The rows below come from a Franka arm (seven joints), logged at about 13 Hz.
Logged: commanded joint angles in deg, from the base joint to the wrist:
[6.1 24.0 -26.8 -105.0 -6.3 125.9 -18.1]
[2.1 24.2 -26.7 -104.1 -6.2 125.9 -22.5]
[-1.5 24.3 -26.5 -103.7 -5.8 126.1 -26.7]
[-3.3 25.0 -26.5 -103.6 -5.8 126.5 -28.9]
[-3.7 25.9 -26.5 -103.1 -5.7 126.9 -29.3]
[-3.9 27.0 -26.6 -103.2 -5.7 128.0 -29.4]
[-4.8 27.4 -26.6 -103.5 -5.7 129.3 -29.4]
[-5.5 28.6 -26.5 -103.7 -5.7 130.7 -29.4]
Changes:
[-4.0 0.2 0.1 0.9 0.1 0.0 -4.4]
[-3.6 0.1 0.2 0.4 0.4 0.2 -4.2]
[-1.8 0.7 0.0 0.1 0.0 0.4 -2.2]
[-0.4 0.9 0.0 0.5 0.1 0.4 -0.4]
[-0.2 1.1 -0.1 -0.1 0.0 1.1 -0.1]
[-0.9 0.4 0.0 -0.3 0.0 1.3 0.0]
[-0.7 1.2 0.1 -0.2 0.0 1.4 0.0]

